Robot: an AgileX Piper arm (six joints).
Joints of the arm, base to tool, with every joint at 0 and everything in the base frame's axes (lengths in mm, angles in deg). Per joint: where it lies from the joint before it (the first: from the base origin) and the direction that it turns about. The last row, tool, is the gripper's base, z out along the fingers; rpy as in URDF.
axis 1: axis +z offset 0 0 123
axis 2: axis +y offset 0 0 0
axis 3: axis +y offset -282.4 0 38.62
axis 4: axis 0.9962 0 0.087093 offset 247.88 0 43.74
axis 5: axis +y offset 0 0 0
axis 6: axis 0.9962 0 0.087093 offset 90.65 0 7.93
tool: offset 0 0 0 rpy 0 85 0
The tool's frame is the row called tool.
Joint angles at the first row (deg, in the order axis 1, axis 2, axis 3, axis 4, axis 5, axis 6):
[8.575 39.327 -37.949 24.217 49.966 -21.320]
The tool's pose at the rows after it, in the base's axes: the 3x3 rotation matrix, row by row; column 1 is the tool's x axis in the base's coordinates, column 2 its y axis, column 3 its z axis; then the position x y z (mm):
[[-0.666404, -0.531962, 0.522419], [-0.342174, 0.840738, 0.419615], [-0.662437, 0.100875, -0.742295]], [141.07, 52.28, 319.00]
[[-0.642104, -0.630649, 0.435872], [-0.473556, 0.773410, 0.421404], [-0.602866, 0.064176, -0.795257]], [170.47, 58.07, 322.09]
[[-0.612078, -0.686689, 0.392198], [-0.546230, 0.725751, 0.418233], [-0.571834, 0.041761, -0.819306]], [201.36, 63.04, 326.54]
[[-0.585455, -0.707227, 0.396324], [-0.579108, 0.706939, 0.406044], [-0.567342, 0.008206, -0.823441]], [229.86, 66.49, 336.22]
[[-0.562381, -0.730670, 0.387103], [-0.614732, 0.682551, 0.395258], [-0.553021, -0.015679, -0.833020]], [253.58, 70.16, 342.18]
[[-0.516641, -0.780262, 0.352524], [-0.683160, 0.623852, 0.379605], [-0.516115, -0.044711, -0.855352]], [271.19, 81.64, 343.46]
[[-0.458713, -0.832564, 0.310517], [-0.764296, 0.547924, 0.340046], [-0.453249, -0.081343, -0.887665]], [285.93, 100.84, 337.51]
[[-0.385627, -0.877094, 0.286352], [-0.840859, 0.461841, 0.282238], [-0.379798, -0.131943, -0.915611]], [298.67, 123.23, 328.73]
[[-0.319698, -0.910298, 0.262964], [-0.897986, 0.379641, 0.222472], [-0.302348, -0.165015, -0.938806]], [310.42, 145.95, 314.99]
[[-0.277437, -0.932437, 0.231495], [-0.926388, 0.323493, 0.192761], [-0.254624, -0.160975, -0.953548]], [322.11, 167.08, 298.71]
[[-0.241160, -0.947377, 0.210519], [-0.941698, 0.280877, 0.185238], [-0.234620, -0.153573, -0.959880]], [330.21, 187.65, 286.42]
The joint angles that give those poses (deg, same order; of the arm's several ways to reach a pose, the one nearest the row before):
[8.572 49.058 -44.733 24.225 55.226 -29.101]
[8.576 57.511 -50.352 24.376 58.436 -36.793]
[8.577 65.052 -56.355 24.238 59.862 -41.433]
[8.668 70.979 -62.926 23.173 60.250 -43.008]
[8.901 76.085 -68.715 22.103 61.466 -44.437]
[11.144 80.675 -73.712 19.901 63.365 -46.006]
[15.178 85.331 -77.755 15.852 64.645 -46.522]
[19.689 89.857 -81.341 10.747 65.154 -46.740]
[23.692 94.601 -84.372 6.183 65.519 -46.774]
[26.416 99.482 -87.267 4.378 65.761 -46.869]
[28.771 103.523 -90.150 3.836 65.760 -46.869]

